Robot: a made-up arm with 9 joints. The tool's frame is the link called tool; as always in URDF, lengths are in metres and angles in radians. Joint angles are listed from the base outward. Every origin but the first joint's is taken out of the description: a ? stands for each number. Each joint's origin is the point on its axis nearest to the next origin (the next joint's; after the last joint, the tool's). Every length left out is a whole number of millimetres.
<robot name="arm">
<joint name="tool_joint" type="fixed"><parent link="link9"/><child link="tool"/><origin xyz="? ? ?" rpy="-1.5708 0 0"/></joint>
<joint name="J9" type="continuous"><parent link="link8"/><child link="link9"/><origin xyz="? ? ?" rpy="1.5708 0 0"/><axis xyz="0 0 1"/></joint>
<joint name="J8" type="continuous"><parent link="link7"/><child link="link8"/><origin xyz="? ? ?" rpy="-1.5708 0 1.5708"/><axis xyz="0 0 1"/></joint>
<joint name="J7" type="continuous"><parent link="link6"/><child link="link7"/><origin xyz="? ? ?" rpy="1.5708 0 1.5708"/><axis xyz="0 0 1"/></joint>
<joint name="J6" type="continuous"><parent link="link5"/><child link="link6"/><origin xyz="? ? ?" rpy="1.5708 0 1.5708"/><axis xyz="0 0 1"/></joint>
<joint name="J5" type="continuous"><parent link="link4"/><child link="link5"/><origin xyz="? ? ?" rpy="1.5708 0 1.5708"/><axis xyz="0 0 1"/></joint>
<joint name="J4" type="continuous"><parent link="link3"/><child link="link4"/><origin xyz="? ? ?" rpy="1.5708 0 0"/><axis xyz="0 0 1"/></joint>
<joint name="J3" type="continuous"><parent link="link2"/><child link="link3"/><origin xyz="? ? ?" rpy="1.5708 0 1.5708"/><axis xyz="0 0 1"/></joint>
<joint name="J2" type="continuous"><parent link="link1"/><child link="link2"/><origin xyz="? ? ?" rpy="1.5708 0 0"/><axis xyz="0 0 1"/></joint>
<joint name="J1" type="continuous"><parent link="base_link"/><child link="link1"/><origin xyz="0 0 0.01" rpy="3.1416 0 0"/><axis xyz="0 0 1"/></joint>
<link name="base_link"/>
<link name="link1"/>
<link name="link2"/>
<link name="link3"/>
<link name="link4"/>
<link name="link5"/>
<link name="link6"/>
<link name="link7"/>
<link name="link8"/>
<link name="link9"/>
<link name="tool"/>
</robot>
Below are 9 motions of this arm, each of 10 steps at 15 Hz.
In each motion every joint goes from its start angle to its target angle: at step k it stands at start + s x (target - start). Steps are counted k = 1, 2, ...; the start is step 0. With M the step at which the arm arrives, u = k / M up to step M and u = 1 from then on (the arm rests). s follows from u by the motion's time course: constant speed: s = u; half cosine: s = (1 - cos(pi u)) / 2; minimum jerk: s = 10 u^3 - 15 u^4 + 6 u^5.
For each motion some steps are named. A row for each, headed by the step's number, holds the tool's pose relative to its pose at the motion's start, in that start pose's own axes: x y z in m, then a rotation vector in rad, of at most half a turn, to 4 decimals.
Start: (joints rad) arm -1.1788 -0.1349 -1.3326 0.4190 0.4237 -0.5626 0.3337 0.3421 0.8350
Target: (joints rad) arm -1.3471 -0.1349 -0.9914 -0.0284 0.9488 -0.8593 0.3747 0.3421 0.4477
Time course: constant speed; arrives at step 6
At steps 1, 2, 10:
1: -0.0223 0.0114 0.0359 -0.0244 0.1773 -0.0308
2: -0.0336 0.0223 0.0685 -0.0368 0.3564 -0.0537
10: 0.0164 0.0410 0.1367 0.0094 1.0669 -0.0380

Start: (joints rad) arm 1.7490 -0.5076 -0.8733 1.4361 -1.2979 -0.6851 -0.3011 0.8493 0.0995
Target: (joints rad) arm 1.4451 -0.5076 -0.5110 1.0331 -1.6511 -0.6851 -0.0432 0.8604 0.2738
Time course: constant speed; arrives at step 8
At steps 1, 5, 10:
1: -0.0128 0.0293 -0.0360 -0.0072 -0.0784 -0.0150
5: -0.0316 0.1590 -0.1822 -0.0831 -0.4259 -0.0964
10: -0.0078 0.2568 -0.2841 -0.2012 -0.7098 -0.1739

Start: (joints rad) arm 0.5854 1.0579 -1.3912 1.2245 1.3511 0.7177 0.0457 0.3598 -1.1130
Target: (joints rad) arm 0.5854 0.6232 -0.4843 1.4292 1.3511 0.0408 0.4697 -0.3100 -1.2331
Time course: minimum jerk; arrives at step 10
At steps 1, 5, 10:
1: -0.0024 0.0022 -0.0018 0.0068 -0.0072 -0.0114
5: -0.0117 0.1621 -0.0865 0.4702 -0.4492 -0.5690
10: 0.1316 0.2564 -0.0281 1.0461 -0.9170 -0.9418

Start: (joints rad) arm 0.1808 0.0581 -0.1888 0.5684 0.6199 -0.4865 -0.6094 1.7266 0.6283
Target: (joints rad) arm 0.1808 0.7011 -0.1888 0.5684 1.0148 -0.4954 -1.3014 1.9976 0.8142
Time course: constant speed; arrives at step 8
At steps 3, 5, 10:
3: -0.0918 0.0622 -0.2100 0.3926 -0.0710 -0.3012
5: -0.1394 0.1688 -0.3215 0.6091 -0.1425 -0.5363
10: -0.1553 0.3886 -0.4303 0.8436 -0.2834 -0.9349

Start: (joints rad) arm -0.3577 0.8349 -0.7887 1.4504 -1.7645 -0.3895 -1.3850 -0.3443 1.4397
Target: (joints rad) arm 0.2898 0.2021 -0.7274 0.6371 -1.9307 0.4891 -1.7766 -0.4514 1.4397
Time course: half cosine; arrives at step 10
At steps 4, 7, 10:
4: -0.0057 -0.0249 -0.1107 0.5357 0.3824 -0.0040
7: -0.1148 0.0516 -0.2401 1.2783 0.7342 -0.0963
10: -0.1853 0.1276 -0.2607 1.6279 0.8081 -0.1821

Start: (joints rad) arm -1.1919 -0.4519 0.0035 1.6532 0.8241 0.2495 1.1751 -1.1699 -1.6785
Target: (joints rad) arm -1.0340 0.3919 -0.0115 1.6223 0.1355 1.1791 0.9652 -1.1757 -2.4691
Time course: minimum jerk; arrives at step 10
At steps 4, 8, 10:
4: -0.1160 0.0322 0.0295 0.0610 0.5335 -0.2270
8: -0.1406 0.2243 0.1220 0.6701 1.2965 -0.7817
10: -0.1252 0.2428 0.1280 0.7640 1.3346 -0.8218

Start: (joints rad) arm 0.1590 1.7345 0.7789 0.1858 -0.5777 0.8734 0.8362 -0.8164 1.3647
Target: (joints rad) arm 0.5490 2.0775 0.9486 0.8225 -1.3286 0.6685 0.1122 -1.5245 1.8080
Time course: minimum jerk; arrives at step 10
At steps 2, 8, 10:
2: 0.0249 -0.0089 0.0137 -0.0144 0.0245 0.0065
8: 0.3121 -0.2068 0.1367 -0.0643 -0.1086 0.4538
10: 0.3198 -0.2181 0.1460 -0.0626 -0.1522 0.4966

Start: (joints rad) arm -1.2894 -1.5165 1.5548 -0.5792 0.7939 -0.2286 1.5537 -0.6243 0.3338
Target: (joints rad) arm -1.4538 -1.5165 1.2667 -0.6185 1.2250 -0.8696 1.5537 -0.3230 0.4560
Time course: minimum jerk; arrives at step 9
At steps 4, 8, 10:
4: 0.1690 -0.1409 0.0081 -0.0391 -0.1109 0.4527
8: 0.4943 -0.1641 0.0973 -0.1055 -0.1413 1.1265
10: 0.5005 -0.1621 0.0995 -0.1068 -0.1400 1.1394

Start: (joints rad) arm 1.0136 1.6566 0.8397 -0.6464 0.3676 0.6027 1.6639 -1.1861 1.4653
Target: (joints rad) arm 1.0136 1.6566 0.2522 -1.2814 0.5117 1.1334 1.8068 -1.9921 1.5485
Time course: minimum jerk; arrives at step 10
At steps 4, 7, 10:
4: -0.0849 0.0415 0.0635 -0.1940 -0.2449 -0.0135
7: -0.2696 0.1363 0.0285 -0.4807 -0.6655 -0.2623
10: -0.3143 0.1805 -0.0158 -0.5583 -0.7773 -0.4006

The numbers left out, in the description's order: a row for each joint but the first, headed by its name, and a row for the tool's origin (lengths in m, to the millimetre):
tool: -0.114 -0.061 0
J9: -0.333 -0.333 0
J8: -0.016 0.109 0
J7: -0.07 0.099 0
J6: -0.054 0.074 0
J5: -0.269 0.237 0
J4: -0.102 -0.2 0
J3: 0.057 0.09 0
J2: -0.059 -0.032 0

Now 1 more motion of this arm.
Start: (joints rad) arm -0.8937 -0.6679 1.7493 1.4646 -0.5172 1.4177 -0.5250 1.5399 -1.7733
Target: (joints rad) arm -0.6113 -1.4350 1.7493 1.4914 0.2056 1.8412 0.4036 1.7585 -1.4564
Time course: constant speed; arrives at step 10
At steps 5, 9, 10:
5: -0.1666 0.0041 -0.0710 -0.3293 -0.6346 -0.7362
9: -0.1222 0.0121 -0.2478 -0.4040 -1.2371 -1.2331
10: -0.0776 0.0048 -0.2929 -0.3791 -1.3892 -1.3475

